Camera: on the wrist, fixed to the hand. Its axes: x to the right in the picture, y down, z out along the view.
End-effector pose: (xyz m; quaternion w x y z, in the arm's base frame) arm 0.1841 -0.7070 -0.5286 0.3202 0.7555 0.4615 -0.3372
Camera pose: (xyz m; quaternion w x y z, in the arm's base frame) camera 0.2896 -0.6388 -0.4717 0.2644 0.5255 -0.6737 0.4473
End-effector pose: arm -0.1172 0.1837 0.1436 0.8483 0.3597 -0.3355 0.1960
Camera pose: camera -0.1005 0.3206 0.1428 0.1126 0.3669 0.2122 -0.8987
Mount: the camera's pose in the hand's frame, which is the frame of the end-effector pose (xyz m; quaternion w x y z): 0.0236 0.0810 -0.1091 0.0199 -0.0108 0.1774 0.9839
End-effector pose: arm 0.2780 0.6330 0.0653 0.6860 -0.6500 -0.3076 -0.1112
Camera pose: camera 0.3716 0.5446 0.0157 0.1706 -0.3032 0.7563 0.5541
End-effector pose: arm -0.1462 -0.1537 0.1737 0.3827 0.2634 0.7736 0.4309
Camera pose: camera -0.2427 -0.1474 0.2720 0.5507 -0.6858 0.1805 -0.4402
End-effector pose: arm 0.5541 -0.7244 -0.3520 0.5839 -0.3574 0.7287 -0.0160
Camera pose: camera 0.4178 -0.7199 -0.3729 0.1058 -0.7064 -0.4699 -0.5187
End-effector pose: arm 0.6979 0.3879 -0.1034 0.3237 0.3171 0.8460 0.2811
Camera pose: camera 0.6335 0.4273 0.0120 0.4168 -0.7853 0.2408 -0.3895
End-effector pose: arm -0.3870 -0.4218 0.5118 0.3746 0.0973 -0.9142 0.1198
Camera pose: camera -0.3530 -0.3149 0.5920 0.0528 -0.9229 -0.0488 0.3784
